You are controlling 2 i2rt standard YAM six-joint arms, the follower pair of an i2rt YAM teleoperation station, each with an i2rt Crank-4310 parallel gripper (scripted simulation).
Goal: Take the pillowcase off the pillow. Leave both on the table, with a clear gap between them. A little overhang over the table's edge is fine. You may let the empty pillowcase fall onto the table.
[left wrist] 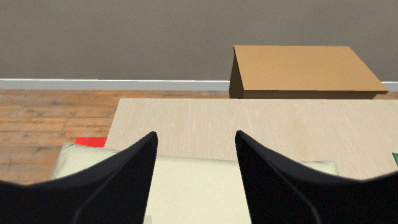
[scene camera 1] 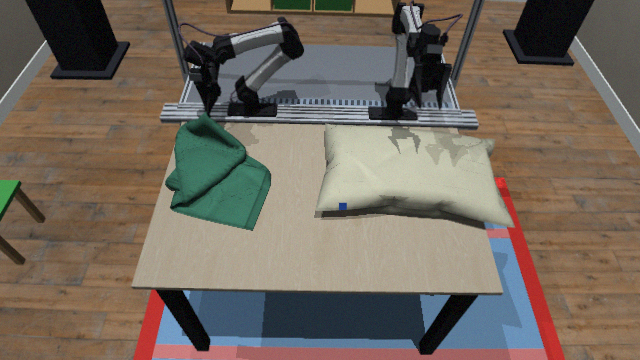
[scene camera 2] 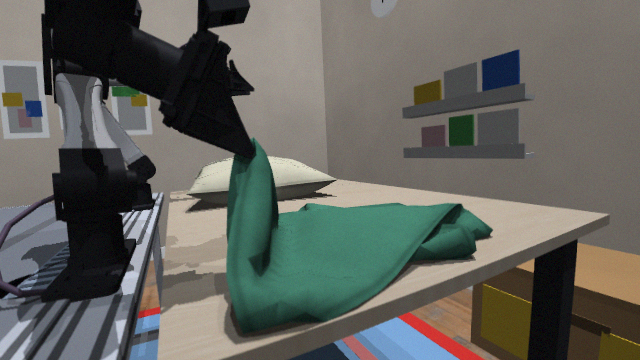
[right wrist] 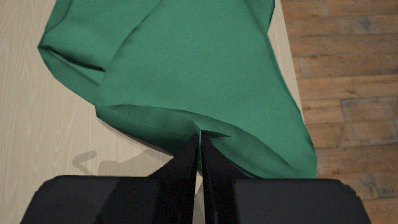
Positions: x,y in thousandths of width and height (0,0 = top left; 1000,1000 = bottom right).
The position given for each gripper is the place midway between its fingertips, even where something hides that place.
In view: the left gripper (scene camera 1: 673,299), the right gripper (scene camera 2: 395,429), a green pillowcase (scene camera 2: 488,738) and a cream pillow (scene camera 1: 604,474).
The green pillowcase also shows in scene camera 1 (scene camera 1: 337,501) and in the right wrist view (right wrist: 403,350). The cream pillow shows as well in scene camera 2 (scene camera 2: 457,496). The left gripper is seen too in the left wrist view (left wrist: 494,600).
